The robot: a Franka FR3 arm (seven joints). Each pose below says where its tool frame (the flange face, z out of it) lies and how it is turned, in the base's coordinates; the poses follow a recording.
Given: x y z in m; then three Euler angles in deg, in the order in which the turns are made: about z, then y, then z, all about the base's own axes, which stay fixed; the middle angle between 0 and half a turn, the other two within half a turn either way.
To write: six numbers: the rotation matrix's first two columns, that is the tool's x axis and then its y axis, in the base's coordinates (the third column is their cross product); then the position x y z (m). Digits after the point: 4 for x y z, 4 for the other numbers.
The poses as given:
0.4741 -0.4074 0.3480 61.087 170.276 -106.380
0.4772 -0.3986 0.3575 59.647 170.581 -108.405
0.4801 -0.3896 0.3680 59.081 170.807 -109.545
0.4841 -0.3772 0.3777 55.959 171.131 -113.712
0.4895 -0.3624 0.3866 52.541 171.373 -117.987
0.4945 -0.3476 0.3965 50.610 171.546 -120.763
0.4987 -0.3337 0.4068 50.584 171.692 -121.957
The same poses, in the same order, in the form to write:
0.9742 0.2103 -0.0817 0.2205 -0.9641 0.1478 0.4741 -0.4074 0.3480
0.9762 0.2006 -0.0827 0.2107 -0.9673 0.1412 0.4772 -0.3986 0.3575
0.9782 0.1910 -0.0821 0.2009 -0.9700 0.1371 0.4801 -0.3896 0.3680
0.9811 0.1732 -0.0863 0.1833 -0.9747 0.1278 0.4841 -0.3772 0.3777
0.9831 0.1585 -0.0912 0.1688 -0.9784 0.1191 0.4895 -0.3624 0.3866
0.9852 0.1441 -0.0933 0.1543 -0.9815 0.1136 0.4945 -0.3476 0.3965
0.9880 0.1242 -0.0917 0.1341 -0.9847 0.1116 0.4987 -0.3337 0.4068

